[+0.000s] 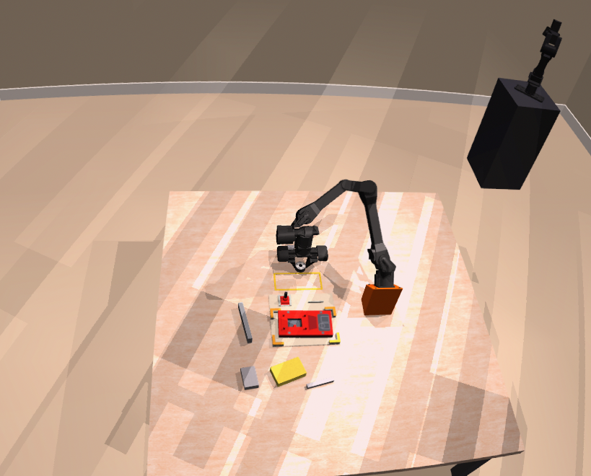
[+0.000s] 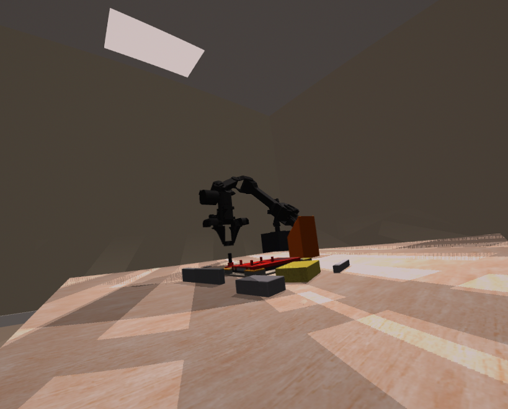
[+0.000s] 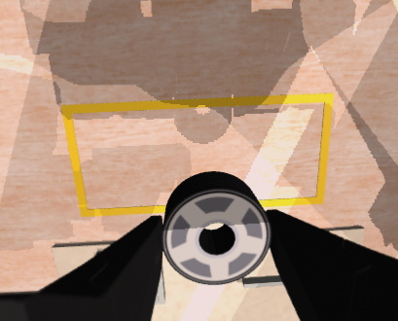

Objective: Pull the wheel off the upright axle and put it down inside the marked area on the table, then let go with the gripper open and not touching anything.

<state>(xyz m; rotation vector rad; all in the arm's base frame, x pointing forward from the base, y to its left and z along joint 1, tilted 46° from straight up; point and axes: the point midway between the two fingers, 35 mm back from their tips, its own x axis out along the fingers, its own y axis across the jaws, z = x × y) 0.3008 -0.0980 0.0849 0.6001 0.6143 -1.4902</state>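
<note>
The mount lies 6 cm ahead of my gripper tip, 9 cm to the left of it and 6 cm below it. From my gripper tip the other things lie so: grey block (20 cm ahead, 42 cm to the left, 8 cm below); yellow block (7 cm ahead, 40 cm to the left, 8 cm below); wheel (right at my gripper tip).
</note>
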